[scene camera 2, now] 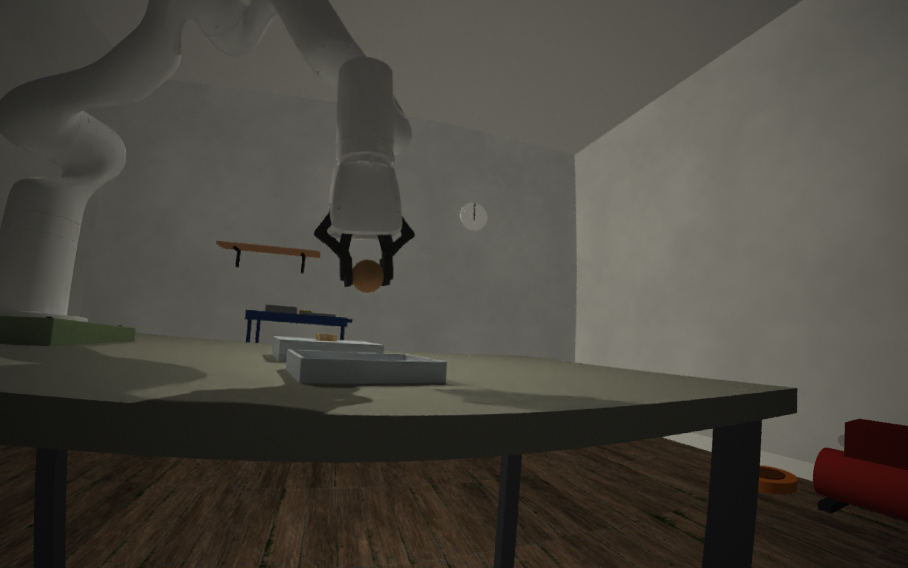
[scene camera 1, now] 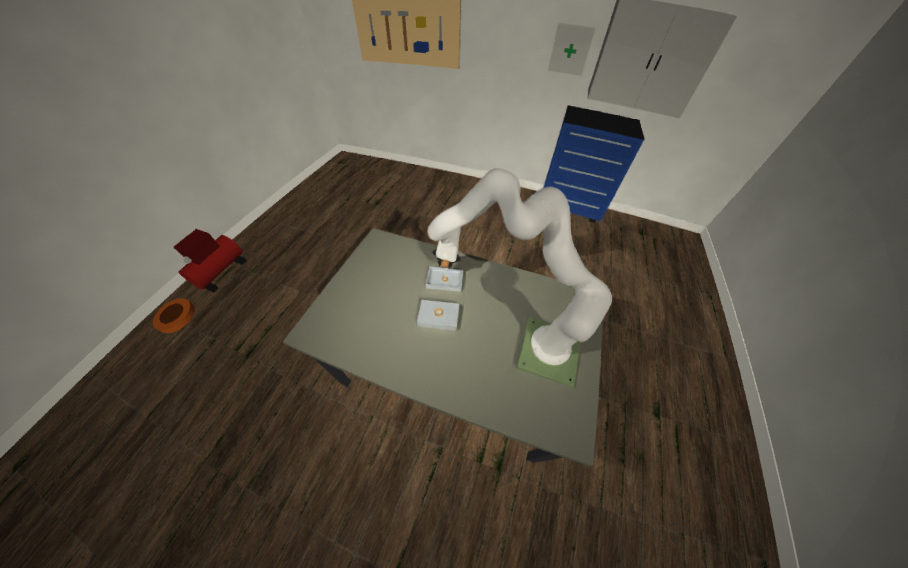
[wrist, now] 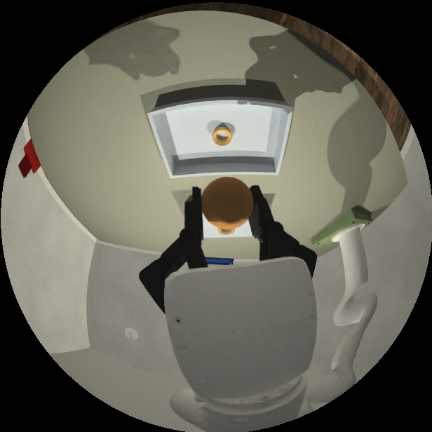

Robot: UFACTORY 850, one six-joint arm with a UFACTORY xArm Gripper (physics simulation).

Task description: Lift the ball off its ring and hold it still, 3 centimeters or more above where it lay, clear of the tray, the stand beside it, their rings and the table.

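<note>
My gripper point(scene camera 2: 366, 277) point(wrist: 224, 195) is shut on the orange ball point(scene camera 2: 367, 275) point(wrist: 227, 202) and holds it in the air, well above the tray and the stand, touching neither. The ball point(scene camera 1: 444, 263) is small in scene camera 1. The white tray point(scene camera 1: 427, 288) point(scene camera 2: 372, 371) point(wrist: 225, 175) stands on the table, with its orange ring point(scene camera 1: 444, 278) point(wrist: 222, 136) bare on its floor. The white stand point(scene camera 1: 438, 324) point(scene camera 2: 281, 347) is beside the tray, with its ring point(scene camera 1: 438, 312) point(scene camera 2: 326, 337) point(wrist: 226, 231) on top. In the wrist view the ball hides part of the stand and its ring.
The table point(scene camera 1: 374, 348) point(scene camera 2: 569, 381) carries the tray, the stand and the green base plate point(scene camera 1: 528, 365) point(scene camera 2: 87, 332) point(wrist: 330, 232) under the arm. A blue drawer cabinet point(scene camera 1: 589, 164) stands on the floor behind the table. A red object point(scene camera 1: 210, 261) is on the floor at the left.
</note>
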